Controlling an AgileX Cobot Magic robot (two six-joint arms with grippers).
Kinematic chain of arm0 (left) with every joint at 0, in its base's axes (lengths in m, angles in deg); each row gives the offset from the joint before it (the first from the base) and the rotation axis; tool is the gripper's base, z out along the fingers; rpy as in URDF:
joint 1: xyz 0 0 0.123 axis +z
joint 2: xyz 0 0 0 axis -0.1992 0.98 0
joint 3: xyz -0.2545 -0.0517 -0.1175 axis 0.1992 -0.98 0
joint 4: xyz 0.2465 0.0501 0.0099 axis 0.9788 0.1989 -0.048
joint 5: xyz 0 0 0 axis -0.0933 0.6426 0.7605
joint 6: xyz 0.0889 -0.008 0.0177 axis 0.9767 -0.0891 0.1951
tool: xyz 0 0 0 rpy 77.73 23.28 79.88
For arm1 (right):
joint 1: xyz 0 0 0.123 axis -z
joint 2: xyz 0 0 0 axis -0.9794 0.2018 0
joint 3: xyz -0.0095 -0.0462 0.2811 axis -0.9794 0.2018 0
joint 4: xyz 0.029 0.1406 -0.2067 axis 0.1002 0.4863 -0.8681
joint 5: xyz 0 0 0 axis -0.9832 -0.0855 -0.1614
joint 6: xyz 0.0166 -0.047 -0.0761 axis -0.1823 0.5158 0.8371
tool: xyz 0 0 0 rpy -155.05 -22.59 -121
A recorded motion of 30 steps. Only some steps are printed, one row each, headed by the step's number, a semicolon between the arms.
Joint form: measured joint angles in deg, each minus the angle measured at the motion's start. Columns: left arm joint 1, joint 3, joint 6, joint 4, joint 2, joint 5; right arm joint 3, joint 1, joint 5, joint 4, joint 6, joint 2.
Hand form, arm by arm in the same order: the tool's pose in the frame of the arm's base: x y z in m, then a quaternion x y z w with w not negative. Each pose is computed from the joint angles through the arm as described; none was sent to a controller.
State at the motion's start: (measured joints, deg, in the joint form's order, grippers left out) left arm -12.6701 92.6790 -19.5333 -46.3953 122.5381 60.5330; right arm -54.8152 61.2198 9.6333 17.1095 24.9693 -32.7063
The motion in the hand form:
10: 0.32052 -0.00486 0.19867 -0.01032 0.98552 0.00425 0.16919; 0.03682 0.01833 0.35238 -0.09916 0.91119 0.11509 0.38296
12: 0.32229 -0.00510 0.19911 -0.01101 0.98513 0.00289 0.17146; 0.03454 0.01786 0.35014 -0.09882 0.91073 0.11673 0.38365
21: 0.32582 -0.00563 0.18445 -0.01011 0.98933 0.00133 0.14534; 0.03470 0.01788 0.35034 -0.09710 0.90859 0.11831 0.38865
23: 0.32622 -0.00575 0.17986 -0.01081 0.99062 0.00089 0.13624; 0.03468 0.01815 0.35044 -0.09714 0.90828 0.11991 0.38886
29: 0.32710 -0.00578 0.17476 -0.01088 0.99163 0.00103 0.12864; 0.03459 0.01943 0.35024 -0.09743 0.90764 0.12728 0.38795
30: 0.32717 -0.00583 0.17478 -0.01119 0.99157 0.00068 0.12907; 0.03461 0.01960 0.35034 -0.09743 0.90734 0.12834 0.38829
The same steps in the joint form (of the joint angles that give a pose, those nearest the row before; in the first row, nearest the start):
10: 0.00 5.61 0.58 -1.46 5.35 -0.61; 14.37 0.00 0.41 6.36 -1.78 -14.46
12: 0.00 5.98 0.65 -1.67 5.57 -0.73; 14.93 0.00 0.47 6.51 -1.84 -15.20
21: 0.00 6.27 1.06 -2.14 8.34 -0.19; 15.06 0.00 -0.15 6.51 -2.00 -15.37
23: 0.00 6.27 1.06 -2.26 9.12 0.08; 15.06 0.01 -0.22 6.70 -1.99 -15.37
29: 0.00 6.27 1.06 -2.28 10.02 0.06; 15.17 0.00 -0.41 7.54 -1.99 -15.38
30: 0.00 6.27 1.07 -2.33 10.02 0.01; 15.17 -0.01 -0.48 7.65 -2.00 -15.37

